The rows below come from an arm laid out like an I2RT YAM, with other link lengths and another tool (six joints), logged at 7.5 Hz.
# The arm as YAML. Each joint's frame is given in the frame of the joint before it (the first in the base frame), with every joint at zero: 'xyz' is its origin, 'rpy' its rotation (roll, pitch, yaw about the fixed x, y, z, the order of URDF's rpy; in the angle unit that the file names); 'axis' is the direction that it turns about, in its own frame. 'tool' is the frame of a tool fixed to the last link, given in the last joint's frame.
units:
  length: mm
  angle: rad
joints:
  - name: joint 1
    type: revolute
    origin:
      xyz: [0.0, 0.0, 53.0]
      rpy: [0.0, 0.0, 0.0]
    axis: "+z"
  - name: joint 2
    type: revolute
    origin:
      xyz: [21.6, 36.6, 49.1]
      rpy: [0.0, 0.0, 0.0]
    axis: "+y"
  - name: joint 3
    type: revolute
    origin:
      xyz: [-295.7, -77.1, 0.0]
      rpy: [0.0, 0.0, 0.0]
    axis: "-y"
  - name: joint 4
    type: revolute
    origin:
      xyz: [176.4, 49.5, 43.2]
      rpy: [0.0, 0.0, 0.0]
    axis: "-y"
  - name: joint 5
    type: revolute
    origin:
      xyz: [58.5, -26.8, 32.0]
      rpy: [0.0, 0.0, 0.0]
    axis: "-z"
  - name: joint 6
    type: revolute
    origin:
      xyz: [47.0, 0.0, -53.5]
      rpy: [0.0, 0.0, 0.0]
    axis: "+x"
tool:
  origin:
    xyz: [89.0, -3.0, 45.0]
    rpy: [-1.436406, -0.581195, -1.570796]
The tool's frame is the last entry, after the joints.
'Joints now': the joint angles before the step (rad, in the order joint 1, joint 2, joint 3, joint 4, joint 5, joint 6). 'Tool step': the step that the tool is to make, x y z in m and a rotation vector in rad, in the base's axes. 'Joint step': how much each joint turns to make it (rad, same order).
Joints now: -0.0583, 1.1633, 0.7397, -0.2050, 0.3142, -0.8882
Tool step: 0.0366, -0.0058, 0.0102, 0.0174, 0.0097, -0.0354
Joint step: -0.0001, 0.1411, 0.1342, -0.0155, 0.0183, 0.0364
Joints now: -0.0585, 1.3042, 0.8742, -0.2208, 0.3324, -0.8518
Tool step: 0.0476, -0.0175, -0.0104, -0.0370, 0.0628, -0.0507
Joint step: -0.0272, 0.2037, 0.1383, 0.0119, 0.0443, -0.0187
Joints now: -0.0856, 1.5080, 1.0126, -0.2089, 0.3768, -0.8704
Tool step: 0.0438, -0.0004, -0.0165, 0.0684, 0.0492, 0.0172
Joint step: -0.0126, 0.1780, 0.1472, -0.0343, -0.0648, 0.0287
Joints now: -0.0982, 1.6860, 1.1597, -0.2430, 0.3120, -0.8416
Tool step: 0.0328, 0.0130, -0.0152, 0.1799, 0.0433, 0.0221
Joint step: -0.0004, 0.1387, 0.1524, -0.1002, -0.1425, 0.1068
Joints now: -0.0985, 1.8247, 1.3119, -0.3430, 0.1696, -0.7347
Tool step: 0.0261, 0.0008, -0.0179, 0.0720, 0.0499, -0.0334
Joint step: 0.0048, 0.1218, 0.1263, -0.0724, -0.0279, 0.0727
